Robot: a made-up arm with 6 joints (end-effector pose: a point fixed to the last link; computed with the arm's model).
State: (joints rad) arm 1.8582 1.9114 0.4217 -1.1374 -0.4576 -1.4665
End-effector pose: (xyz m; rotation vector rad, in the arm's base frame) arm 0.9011 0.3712 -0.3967 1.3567 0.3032 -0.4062
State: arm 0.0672 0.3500 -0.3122 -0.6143 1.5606 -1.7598
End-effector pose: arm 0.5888 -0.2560 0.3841 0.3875 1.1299 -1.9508
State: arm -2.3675 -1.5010 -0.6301 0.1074 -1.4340 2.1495
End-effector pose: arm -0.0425 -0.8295 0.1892 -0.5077 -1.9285 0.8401
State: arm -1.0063 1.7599 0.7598 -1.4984 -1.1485 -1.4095
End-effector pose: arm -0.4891 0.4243 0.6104 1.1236 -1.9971 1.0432
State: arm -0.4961 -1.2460 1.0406 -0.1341 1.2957 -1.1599
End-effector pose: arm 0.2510 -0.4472 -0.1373 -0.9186 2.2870 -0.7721
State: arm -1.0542 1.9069 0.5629 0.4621 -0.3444 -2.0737
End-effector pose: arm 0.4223 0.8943 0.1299 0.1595 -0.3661 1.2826
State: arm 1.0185 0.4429 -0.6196 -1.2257 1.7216 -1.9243
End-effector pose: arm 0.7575 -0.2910 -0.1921 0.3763 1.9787 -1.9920
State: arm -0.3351 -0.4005 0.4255 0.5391 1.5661 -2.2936
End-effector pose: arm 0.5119 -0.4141 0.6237 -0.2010 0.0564 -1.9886
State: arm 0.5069 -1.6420 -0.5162 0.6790 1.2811 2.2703
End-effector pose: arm 0.3256 -0.7328 0.2230 -0.5917 -0.2746 -2.2579
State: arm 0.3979 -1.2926 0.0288 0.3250 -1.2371 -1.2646
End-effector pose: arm 0.1903 -1.3580 0.2682 2.4850 -1.3709 -0.1782
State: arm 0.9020 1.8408 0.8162 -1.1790 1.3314 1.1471
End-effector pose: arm 0.4659 0.5649 -0.5705 -1.6471 -0.5329 0.6479
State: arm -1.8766 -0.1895 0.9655 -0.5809 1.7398 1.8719
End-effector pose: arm -0.5123 0.1029 0.4395 0.6152 -2.2718 -0.9738
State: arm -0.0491 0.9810 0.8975 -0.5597 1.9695 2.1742
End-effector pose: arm 0.8599 0.3927 0.2838 -1.5260 -1.4275 -1.0460
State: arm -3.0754 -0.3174 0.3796 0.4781 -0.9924 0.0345
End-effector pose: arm -0.3549 -0.4134 -1.1720 -1.4711 -2.2651 1.5811
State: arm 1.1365 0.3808 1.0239 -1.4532 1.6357 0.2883
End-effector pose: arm 0.7765 0.1394 -0.1788 -1.0172 -0.3029 -0.1273
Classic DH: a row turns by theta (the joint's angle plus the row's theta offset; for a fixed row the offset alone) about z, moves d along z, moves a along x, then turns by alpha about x. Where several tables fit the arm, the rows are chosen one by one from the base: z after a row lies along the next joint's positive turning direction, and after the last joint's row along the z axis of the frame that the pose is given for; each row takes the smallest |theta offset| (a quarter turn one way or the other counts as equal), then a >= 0, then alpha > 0; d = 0 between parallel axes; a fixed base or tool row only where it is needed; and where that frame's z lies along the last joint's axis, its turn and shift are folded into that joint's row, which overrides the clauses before.
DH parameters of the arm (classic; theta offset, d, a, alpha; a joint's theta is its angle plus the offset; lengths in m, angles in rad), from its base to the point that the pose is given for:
base (fixed): -0.1402 0.0169 0.1659 -1.8315
joint 1: -1.5566 0.0081 -0.0092 1.5699
joint 2: -0.2588 -0.1236 0.4121 -1.4261
joint 3: -0.0136 -0.1003 0.0146 1.5708
joint 4: 0 -0.2086 0.3658 1.5708
joint 5: 1.2166 -0.074 0.3077 -1.7726
joint 6: 0.8891 0.1182 0.3218 1.814
tool (fixed): -0.7726 0.2312 0 0

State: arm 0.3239 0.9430 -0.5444 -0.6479 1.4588 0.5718
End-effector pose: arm 0.2916 0.5285 0.0777 -0.3934 -2.4440 0.8036
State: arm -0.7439 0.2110 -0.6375 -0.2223 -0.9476 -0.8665
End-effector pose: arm -0.8989 -0.2824 0.6646 0.7824 -1.4266 2.1184
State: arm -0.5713 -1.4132 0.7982 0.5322 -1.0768 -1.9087
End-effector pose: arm 0.6287 -0.8750 0.5231 -2.6905 0.2548 -0.6928
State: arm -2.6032 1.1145 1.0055 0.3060 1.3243 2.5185
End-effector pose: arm -0.2016 0.5520 0.1428 0.3651 1.7017 1.9826
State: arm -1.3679 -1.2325 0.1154 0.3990 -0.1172 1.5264
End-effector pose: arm -0.4286 -0.5010 0.3899 0.0180 -1.7949 0.3358
